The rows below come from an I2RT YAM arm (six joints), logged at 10 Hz.
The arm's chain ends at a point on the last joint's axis. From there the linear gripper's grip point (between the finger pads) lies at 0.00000 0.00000 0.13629 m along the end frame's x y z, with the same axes.
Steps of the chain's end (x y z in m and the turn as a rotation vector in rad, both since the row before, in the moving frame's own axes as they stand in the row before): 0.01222 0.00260 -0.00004 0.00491 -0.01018 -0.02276; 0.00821 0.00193 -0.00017 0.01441 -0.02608 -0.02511; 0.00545 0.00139 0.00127 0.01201 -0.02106 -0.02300; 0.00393 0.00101 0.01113 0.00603 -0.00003 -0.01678; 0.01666 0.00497 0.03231 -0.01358 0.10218 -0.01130; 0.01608 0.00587 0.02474 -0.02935 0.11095 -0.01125; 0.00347 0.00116 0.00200 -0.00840 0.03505 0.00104
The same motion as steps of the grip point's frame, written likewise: 0.01083 0.00195 -0.00005 0.00491 -0.01018 -0.02276; 0.00463 0.00001 -0.00023 0.01441 -0.02608 -0.02511; 0.00256 -0.00021 0.00123 0.01201 -0.02106 -0.02300; 0.00392 0.00019 0.01113 0.00603 -0.00003 -0.01678; 0.03057 0.00674 0.03159 -0.01358 0.10218 -0.01130; 0.03119 0.00978 0.02384 -0.02935 0.11095 -0.01125; 0.00825 0.00231 0.00191 -0.00840 0.03505 0.00104
